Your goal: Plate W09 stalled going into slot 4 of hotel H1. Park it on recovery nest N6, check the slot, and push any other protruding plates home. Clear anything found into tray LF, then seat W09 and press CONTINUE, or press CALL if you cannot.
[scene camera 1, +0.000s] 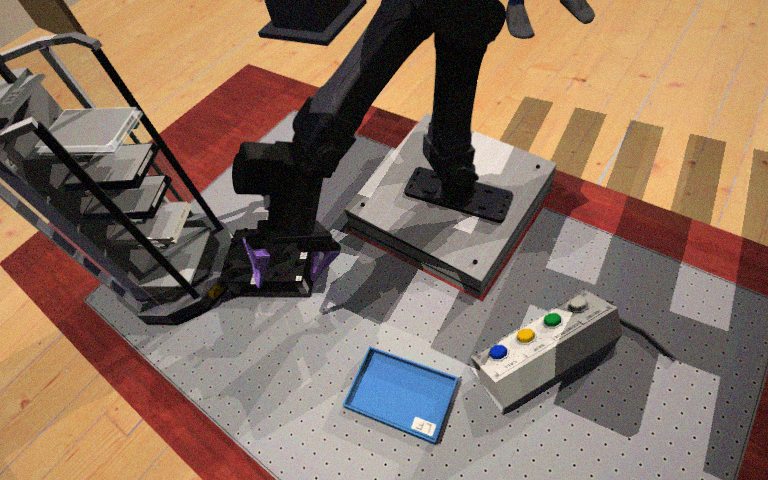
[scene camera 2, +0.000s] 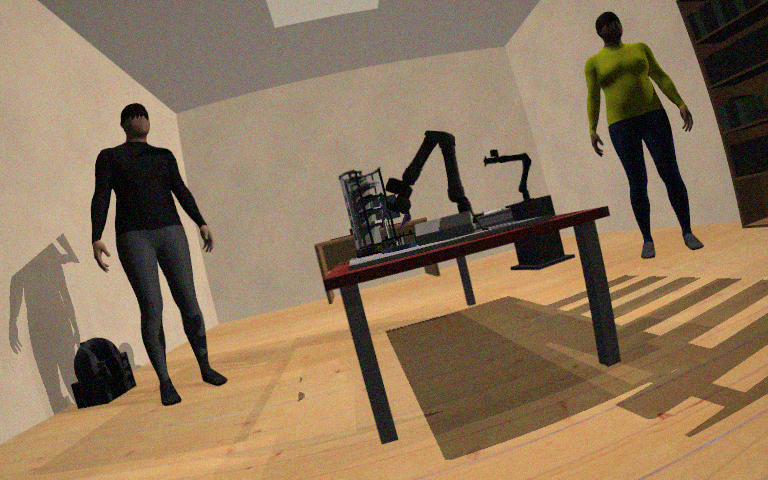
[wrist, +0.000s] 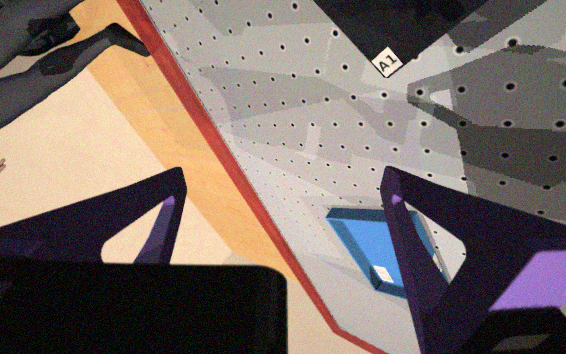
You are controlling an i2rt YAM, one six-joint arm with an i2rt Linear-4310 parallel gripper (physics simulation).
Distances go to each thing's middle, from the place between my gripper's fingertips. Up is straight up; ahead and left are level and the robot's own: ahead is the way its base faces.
Scene:
My hand is 1 cm short of the wire plate rack (scene camera 1: 162, 284), 30 cm to the left of it and 13 cm below it.

